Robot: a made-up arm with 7 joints. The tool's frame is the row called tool. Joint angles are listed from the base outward.
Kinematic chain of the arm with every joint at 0, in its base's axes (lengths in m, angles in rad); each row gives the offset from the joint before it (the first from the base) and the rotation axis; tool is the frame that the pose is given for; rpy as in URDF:
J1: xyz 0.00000 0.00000 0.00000 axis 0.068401 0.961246 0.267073
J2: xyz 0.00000 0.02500 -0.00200 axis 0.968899 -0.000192 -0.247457
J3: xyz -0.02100 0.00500 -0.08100 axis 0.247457 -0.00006 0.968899
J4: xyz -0.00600 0.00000 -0.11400 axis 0.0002 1 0.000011
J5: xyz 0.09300 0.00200 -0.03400 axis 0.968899 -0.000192 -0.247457
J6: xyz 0.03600 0.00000 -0.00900 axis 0.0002 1 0.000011
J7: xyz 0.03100 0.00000 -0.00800 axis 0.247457 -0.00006 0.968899
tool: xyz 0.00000 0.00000 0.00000 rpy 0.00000 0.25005 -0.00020
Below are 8 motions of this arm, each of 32 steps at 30 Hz.
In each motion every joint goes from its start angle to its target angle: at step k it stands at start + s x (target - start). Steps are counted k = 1, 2, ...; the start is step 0. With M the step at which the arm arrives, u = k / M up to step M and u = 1 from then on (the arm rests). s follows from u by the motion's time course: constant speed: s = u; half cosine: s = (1 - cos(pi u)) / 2; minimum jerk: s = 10 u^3 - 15 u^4 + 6 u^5.
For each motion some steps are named. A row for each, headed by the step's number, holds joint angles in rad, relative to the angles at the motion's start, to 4 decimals.
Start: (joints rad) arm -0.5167 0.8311 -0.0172 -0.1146 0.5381 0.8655 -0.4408
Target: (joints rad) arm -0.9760 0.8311 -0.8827 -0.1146 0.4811 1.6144 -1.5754
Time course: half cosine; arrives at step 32
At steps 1, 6, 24, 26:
1: -0.0011 0.0000 -0.0021 0.0000 -0.0001 0.0018 -0.0027
6: -0.0387 0.0000 -0.0729 0.0000 -0.0048 0.0631 -0.0956
24: -0.3920 0.0000 -0.7388 0.0000 -0.0487 0.6392 -0.9684
26: -0.4206 0.0000 -0.7926 0.0000 -0.0522 0.6858 -1.0390

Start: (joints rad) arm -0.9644 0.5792 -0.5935 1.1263 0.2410 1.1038 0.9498
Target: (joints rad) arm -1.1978 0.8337 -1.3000 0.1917 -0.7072 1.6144 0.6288
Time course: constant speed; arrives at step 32
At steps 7, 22, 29, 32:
7: -0.0511 0.0557 -0.1545 -0.2044 -0.2074 0.1117 -0.0702
22: -0.1605 0.1750 -0.4857 -0.6425 -0.6519 0.3510 -0.2207
29: -0.2115 0.2306 -0.6403 -0.8470 -0.8593 0.4627 -0.2909
32: -0.2334 0.2545 -0.7065 -0.9346 -0.9482 0.5106 -0.3210

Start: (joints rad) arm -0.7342 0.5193 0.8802 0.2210 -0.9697 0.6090 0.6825
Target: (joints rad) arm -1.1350 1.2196 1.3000 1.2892 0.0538 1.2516 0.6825
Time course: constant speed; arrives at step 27
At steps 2, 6, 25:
2: -0.0297 0.0519 0.0311 0.0791 0.0758 0.0476 0.0000
6: -0.0891 0.1556 0.0933 0.2374 0.2274 0.1428 0.0000
25: -0.3711 0.6484 0.3887 0.9891 0.9477 0.5950 0.0000

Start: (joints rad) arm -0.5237 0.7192 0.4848 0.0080 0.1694 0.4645 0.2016
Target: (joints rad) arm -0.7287 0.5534 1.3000 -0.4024 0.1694 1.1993 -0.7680
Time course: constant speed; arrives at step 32
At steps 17, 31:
17: -0.1089 -0.0881 0.4331 -0.2180 0.0000 0.3904 -0.5151
31: -0.1986 -0.1606 0.7897 -0.3976 0.0000 0.7118 -0.9393

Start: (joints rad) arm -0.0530 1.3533 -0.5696 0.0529 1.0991 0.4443 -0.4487
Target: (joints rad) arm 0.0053 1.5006 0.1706 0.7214 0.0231 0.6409 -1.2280
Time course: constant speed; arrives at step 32
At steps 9, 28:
9: 0.0164 0.0414 0.2082 0.1880 -0.3026 0.0553 -0.2192
28: 0.0510 0.1289 0.6477 0.5849 -0.9415 0.1720 -0.6819

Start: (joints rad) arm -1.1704 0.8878 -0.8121 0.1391 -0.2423 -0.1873 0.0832
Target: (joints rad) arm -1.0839 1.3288 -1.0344 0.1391 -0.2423 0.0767 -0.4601
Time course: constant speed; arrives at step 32
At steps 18, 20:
18: 0.0487 0.2481 -0.1250 0.0000 0.0000 0.1485 -0.3056
20: 0.0541 0.2756 -0.1389 0.0000 0.0000 0.1650 -0.3396

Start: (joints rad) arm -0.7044 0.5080 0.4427 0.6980 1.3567 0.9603 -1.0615
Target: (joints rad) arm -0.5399 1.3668 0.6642 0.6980 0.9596 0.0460 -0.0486
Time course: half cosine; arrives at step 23
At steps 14, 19, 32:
14: 0.1098 0.5732 0.1478 0.0000 -0.2650 -0.6102 0.6760
19: 0.1525 0.7963 0.2054 0.0000 -0.3682 -0.8477 0.9392
32: 0.1645 0.8588 0.2215 0.0000 -0.3971 -0.9143 1.0129

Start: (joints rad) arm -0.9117 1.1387 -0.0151 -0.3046 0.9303 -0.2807 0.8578
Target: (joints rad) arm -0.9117 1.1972 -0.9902 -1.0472 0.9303 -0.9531 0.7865
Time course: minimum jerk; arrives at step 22
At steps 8, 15, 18, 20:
8: 0.0000 0.0150 -0.2503 -0.1906 0.0000 -0.1726 -0.0183
15: 0.0000 0.0475 -0.7918 -0.6030 0.0000 -0.5460 -0.0579
18: 0.0000 0.0559 -0.9313 -0.7093 0.0000 -0.6422 -0.0681
20: 0.0000 0.0581 -0.9687 -0.7378 0.0000 -0.6680 -0.0708

